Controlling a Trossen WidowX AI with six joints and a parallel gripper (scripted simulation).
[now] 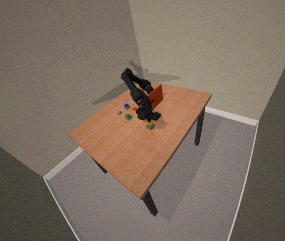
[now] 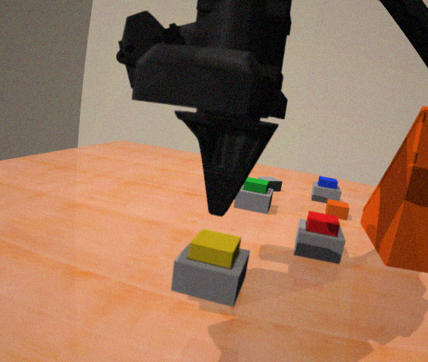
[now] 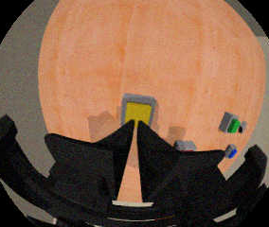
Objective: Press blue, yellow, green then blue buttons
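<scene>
Right now the yellow button is 30 mm below my gripper tip. The rest, counted from my gripper tip: green button 240 mm to the right, 30 mm below; red button 90 mm behind, 120 mm to the right, 30 mm below; small orange block 120 mm behind, 290 mm to the right, 50 mm below.
</scene>
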